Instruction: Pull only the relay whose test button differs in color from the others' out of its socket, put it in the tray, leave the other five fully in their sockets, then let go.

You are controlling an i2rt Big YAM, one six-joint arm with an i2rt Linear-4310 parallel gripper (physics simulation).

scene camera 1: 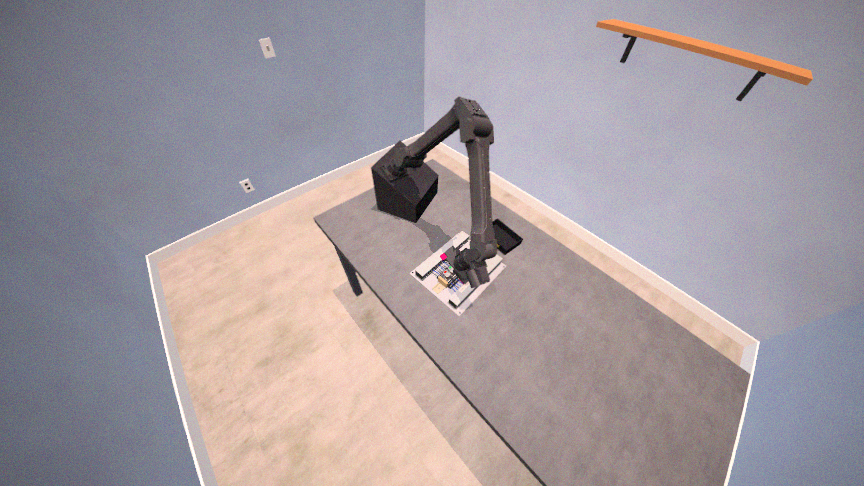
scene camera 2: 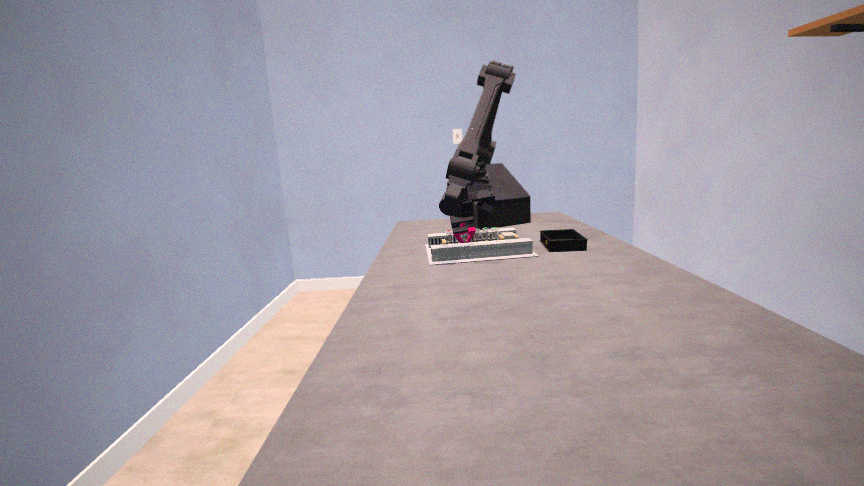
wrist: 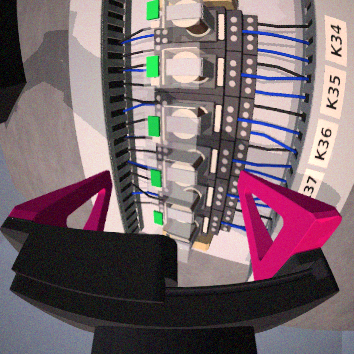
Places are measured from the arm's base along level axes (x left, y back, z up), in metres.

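Pixels of known places: gripper, fingertip midpoint: [scene camera 1: 452, 268] [scene camera 2: 463, 238] [wrist: 174, 177]; arm's base, link origin: [scene camera 1: 394, 170].
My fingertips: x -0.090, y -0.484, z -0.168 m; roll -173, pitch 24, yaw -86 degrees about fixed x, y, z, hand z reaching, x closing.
Ahead of a thing's pixels: the offset from my fingertips to its top centre. "*": to the spot under its first point. Level surfaces: height alone.
My gripper [scene camera 1: 453, 270] [scene camera 2: 464, 233] [wrist: 174, 177] is open and empty, its magenta fingers spread on both sides of the relay row, low over the white panel {* dx -0.096, dy +0.018, dz -0.039 m} [scene camera 1: 431, 284] [wrist: 86, 95]. In the wrist view, five clear relays with green buttons show in a line, from the top relay {dx +0.101, dy -0.002, dz +0.028 m} [wrist: 184, 12] to the lowest green-button relay {dx -0.015, dy -0.010, dz +0.028 m} [wrist: 179, 216]. Part of another clear housing {dx -0.044, dy -0.012, dz +0.028 m} [wrist: 184, 248] shows below, mostly hidden by the gripper body; its button is hidden. A tiny red spot [scene camera 1: 447, 272] [scene camera 2: 448, 232] shows on the row in the scene views. The black tray {* dx +0.310, dy -0.092, dz -0.022 m} [scene camera 1: 514, 246] [scene camera 2: 564, 246] stands beside the panel.
Slotted wire ducts [wrist: 116, 100] [scene camera 2: 483, 250] run along both sides of the relays. Blue and black wires {* dx +0.078, dy -0.056, dz -0.019 m} [wrist: 280, 77] join the sockets to the ducts. Labels K34 {* dx +0.106, dy -0.082, dz +0.002 m} [wrist: 336, 41], K35 [wrist: 333, 92] and K36 {* dx +0.049, dy -0.086, dz +0.002 m} [wrist: 323, 143] stand at the right. The panel lies on the grey table {dz -0.042 m} [scene camera 1: 573, 338] [scene camera 2: 513, 362].
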